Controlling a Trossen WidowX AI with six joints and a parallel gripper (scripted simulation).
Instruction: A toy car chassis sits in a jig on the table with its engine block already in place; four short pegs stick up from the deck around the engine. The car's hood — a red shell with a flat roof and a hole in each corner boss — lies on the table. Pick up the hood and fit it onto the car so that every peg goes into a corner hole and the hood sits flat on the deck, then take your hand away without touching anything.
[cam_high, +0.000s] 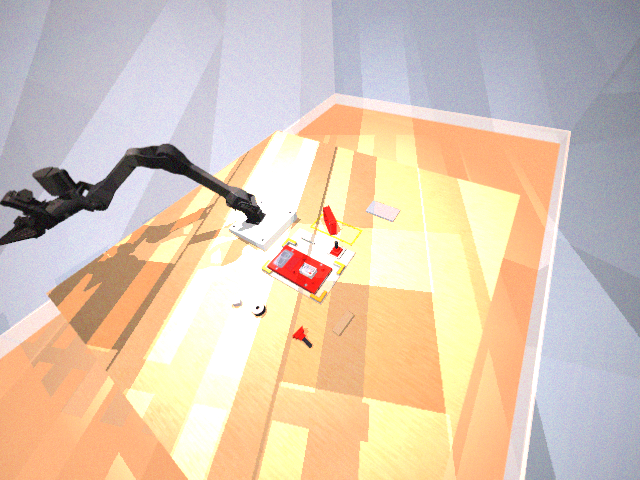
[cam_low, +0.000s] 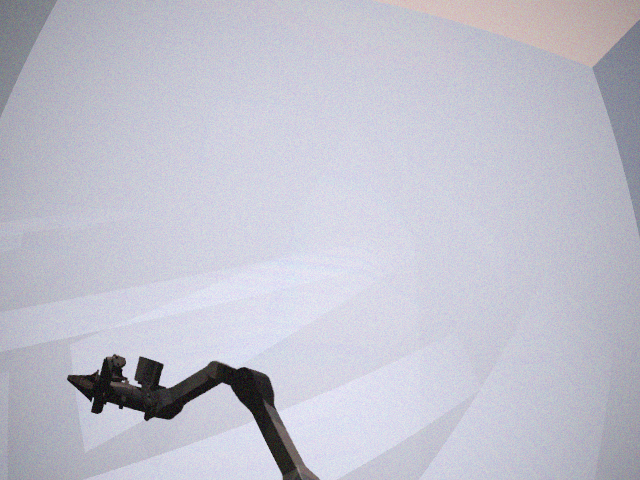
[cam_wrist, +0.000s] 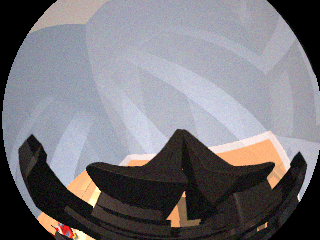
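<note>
My gripper tip is now 66 cm short of the red hood, 56 cm to the right of it and 28 cm above it. Also, from my gripper tip: white plate (83 cm ahead, 70 cm to the left, 31 cm below); white engine block (67 cm ahead, 33 cm to the left, 29 cm below); beige block (83 cm ahead, 21 cm to the left, 30 cm below).
</note>
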